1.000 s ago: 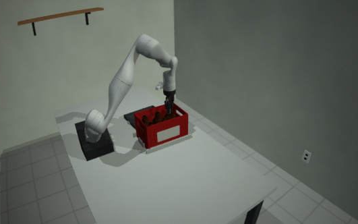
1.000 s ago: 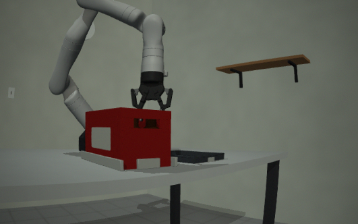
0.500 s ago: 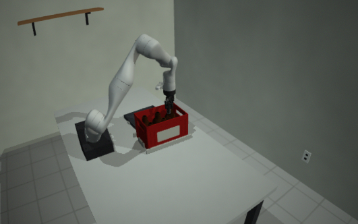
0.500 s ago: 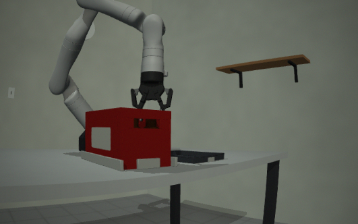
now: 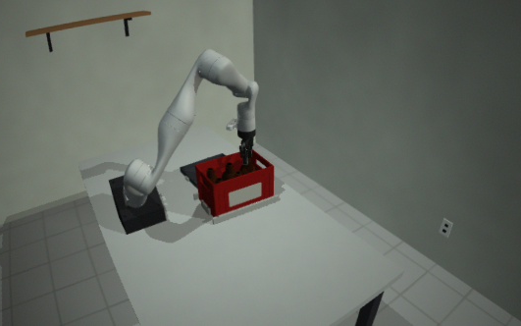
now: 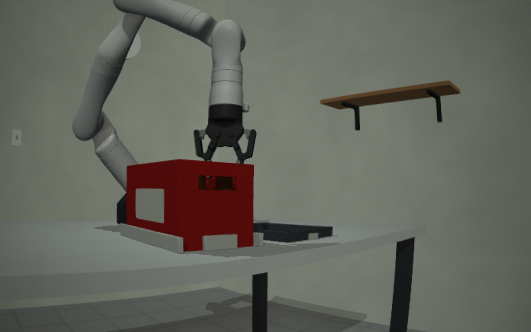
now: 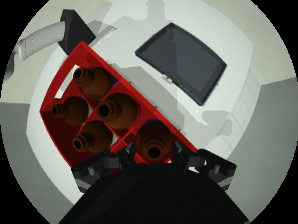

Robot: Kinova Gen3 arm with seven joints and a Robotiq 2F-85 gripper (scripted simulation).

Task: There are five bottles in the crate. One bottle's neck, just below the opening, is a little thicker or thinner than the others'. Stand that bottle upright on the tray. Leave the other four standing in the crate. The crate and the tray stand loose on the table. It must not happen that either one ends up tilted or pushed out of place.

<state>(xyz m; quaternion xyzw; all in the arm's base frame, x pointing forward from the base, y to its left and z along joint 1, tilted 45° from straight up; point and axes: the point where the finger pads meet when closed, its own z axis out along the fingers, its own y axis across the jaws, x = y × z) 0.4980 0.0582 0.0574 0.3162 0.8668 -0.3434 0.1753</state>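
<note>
Now: the red crate 9 cm behind my hand, 8 cm below it and 5 cm to the right of it. From my hand the other things lie so: dark tray: 23 cm to the left, 15 cm below, 9 cm behind.
</note>
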